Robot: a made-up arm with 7 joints.
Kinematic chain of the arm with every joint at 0, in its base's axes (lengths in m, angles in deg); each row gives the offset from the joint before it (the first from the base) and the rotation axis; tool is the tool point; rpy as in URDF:
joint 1: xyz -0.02 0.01 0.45 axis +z
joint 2: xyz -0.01 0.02 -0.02 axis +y
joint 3: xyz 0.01 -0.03 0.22 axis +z
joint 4: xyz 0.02 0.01 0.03 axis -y
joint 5: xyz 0.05 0 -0.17 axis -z
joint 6: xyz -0.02 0 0.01 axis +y
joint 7: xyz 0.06 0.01 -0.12 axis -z
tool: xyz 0.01 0 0.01 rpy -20.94 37.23 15.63
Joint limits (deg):
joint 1: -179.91..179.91
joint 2: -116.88..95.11
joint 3: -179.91..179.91
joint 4: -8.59..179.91
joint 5: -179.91..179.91
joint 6: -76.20..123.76
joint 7: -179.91..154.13
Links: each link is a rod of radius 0.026 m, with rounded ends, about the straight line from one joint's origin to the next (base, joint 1, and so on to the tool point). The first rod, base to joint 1, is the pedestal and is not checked.
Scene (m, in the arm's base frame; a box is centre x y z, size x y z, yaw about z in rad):
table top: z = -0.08
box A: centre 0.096 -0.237 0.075 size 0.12 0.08 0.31 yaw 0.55
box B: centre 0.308 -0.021 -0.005 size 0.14 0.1 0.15 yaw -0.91
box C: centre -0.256 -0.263 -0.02 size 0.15 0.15 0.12 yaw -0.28
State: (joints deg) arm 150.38 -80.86 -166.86 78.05 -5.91 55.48 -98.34
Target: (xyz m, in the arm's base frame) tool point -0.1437 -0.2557 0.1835
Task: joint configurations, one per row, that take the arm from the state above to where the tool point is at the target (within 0.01 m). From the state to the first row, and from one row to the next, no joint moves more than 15 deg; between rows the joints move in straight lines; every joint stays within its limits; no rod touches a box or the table.
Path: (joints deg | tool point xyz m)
1: 138.72 -66.97 -170.12 84.79 -7.92 56.10 -97.05 | 0.2527 -0.1260 0.2590
2: 127.07 -53.08 -173.39 91.52 -9.93 56.72 -95.75 | 0.2421 -0.2386 0.3442
3: 115.41 -39.18 -176.65 98.26 -11.94 57.34 -94.46 | 0.1828 -0.3240 0.4516
4: 103.75 -25.29 -179.91 105.00 -13.95 57.96 -93.16 | 0.0909 -0.3584 0.5702
5: 94.43 -39.77 -179.91 103.12 -18.35 58.37 -94.47 | 0.0244 -0.3894 0.4645
6: 85.10 -54.25 -179.91 101.24 -22.76 58.78 -95.78 | -0.0468 -0.3798 0.3601
7: 75.78 -68.73 -179.91 99.36 -27.16 59.19 -97.09 | -0.1071 -0.3322 0.2644
8: 66.45 -83.21 -179.91 97.48 -31.57 59.60 -98.40 | -0.1437 -0.2557 0.1835

